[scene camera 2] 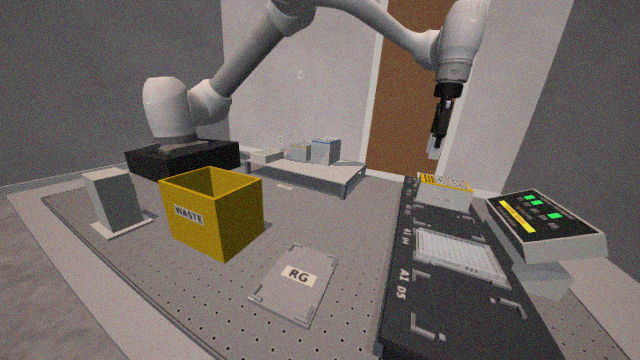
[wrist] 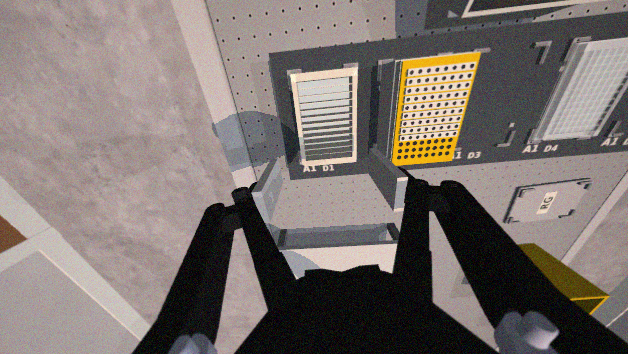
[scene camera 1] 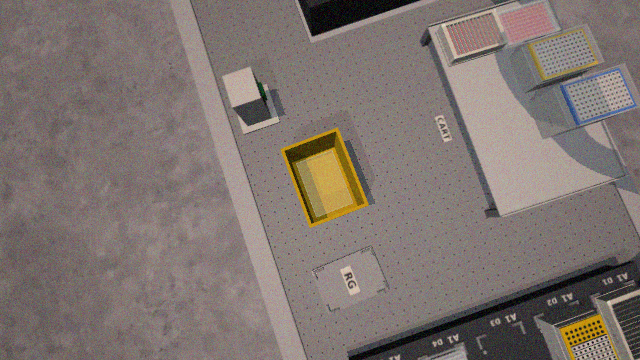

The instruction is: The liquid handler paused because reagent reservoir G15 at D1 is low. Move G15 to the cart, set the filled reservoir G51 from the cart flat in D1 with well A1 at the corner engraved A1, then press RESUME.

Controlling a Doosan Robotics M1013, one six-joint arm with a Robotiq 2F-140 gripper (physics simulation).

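Seen in the pictures: gripper, between the fingertips: (scene camera 2: 431, 155) (wrist: 324, 166); arm's base, origin of its link: (scene camera 2: 179, 147).
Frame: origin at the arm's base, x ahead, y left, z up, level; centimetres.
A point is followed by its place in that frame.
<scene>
The reservoir at D1 (scene camera 1: 625, 320) @[x 96.8, y 26.7, z -0.5 cm] (wrist: 326, 117) @[x 98.8, y 28.5, z -2.7 cm], a cream-rimmed trough with slats, sits on the dark deck (wrist: 510, 95) @[x 100.0, y 1.4, z -3.4 cm] (scene camera 2: 450, 305) @[x 97.8, y -20.1, z -3.4 cm]. The cart (scene camera 1: 505, 150) @[x 58.6, y 18.1, z -3.4 cm] (scene camera 2: 320, 172) @[x 59.7, y 17.3, z -3.4 cm] (wrist: 345, 257) @[x 67.3, y 25.1, z -3.4 cm] bears a similar cream-rimmed reservoir with red contents (scene camera 1: 472, 36) @[x 32.9, y 19.1, z -1.1 cm] (scene camera 2: 268, 155) @[x 37.0, y 14.9, z -0.3 cm] at its end; its label is not legible. My gripper (scene camera 2: 434, 147) @[x 94.9, y 29.5, z 6.9 cm] (wrist: 324, 166) @[x 94.9, y 29.5, z 6.9 cm] is open, somewhat narrowed, and empty. It hangs high above the deck's D1 end, fingers apart; the D1 reservoir shows beyond the fingertips in the wrist view. The control panel (scene camera 2: 580, 235) @[x 115.4, y -5.4, z 4.6 cm] has a yellow bar and green marks.
A yellow-topped tip rack (scene camera 1: 587, 340) @[x 96.1, y 16.1, z 2.7 cm] (scene camera 2: 445, 195) @[x 99.2, y 12.0, z 0.2 cm] (wrist: 435, 110) @[x 99.5, y 16.0, z 3.0 cm] stands at D2, close beside D1. A clear plate (scene camera 2: 460, 255) @[x 100.2, y -9.6, z -2.4 cm] (wrist: 585, 90) @[x 100.1, y -7.5, z -2.2 cm] is at D4. Blue (scene camera 1: 600, 95) @[x 54.3, y 33.1, z 6.3 cm] and yellow (scene camera 1: 565, 55) @[x 44.1, y 32.9, z 2.9 cm] tip boxes and a pink plate (scene camera 1: 529, 22) @[x 32.9, y 33.3, z -2.4 cm] stand on the cart. The waste bin (scene camera 2: 215, 225) @[x 61.2, y -26.3, z -1.0 cm] stands near the RG pad (scene camera 2: 320, 260) @[x 77.4, y -16.6, z -8.6 cm].
</scene>
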